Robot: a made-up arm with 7 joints.
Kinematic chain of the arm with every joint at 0, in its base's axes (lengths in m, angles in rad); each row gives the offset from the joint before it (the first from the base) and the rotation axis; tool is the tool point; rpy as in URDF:
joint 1: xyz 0 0 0.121 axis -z
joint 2: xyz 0 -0.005 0.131 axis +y
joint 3: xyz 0 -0.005 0.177 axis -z
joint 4: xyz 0 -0.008 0.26 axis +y
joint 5: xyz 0 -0.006 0.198 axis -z
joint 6: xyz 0 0 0.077 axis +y
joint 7: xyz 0 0 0.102 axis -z
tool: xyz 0 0 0 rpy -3.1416 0 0
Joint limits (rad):
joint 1: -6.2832..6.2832
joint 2: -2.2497..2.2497
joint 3: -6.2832..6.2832
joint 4: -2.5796..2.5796
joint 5: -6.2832..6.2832
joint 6: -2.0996..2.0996
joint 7: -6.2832..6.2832
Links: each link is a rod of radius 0.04 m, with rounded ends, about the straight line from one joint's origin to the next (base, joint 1, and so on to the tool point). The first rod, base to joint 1, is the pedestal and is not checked.
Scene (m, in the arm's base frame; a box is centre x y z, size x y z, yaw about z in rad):
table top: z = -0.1
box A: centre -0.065 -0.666 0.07 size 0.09 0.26 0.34 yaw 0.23
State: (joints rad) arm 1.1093 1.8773 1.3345 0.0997 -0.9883 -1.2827 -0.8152
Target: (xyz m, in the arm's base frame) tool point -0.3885 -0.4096 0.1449
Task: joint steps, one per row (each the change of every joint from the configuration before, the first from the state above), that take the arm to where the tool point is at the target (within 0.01 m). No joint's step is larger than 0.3 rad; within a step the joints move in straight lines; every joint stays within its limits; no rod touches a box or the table.
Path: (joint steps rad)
1: 0.1802 -0.2277 -0.0116 -0.0989 -0.1652 0.0716 0.2818
2: 0.1801 -0.2277 -0.0117 -0.0989 -0.1653 0.0716 0.2819
3: 0.1802 -0.2277 -0.0116 -0.0989 -0.1652 0.0716 0.2818
4: 0.1802 -0.2277 -0.0117 -0.0989 -0.1652 0.0717 0.2819
5: 0.0958 0.0079 0.0355 0.2744 0.0141 0.0212 -0.0709
6: 0.0959 0.0080 0.0354 0.2745 0.0141 0.0212 -0.0709
7: 0.0958 0.0079 0.0354 0.2744 0.0140 0.0212 -0.0709
8: 0.0959 0.0079 0.0354 0.2744 0.0141 0.0212 -0.0709
9: 0.0958 0.0079 0.0354 0.2744 0.0141 0.0212 -0.0710
10: -0.1850 0.2870 -0.0565 0.1205 0.0355 -0.2097 -0.2576
11: -0.1851 0.2871 -0.0565 0.1204 0.0355 -0.2097 -0.2576
12: -0.1851 0.2870 -0.0565 0.1205 0.0355 -0.2097 -0.2576

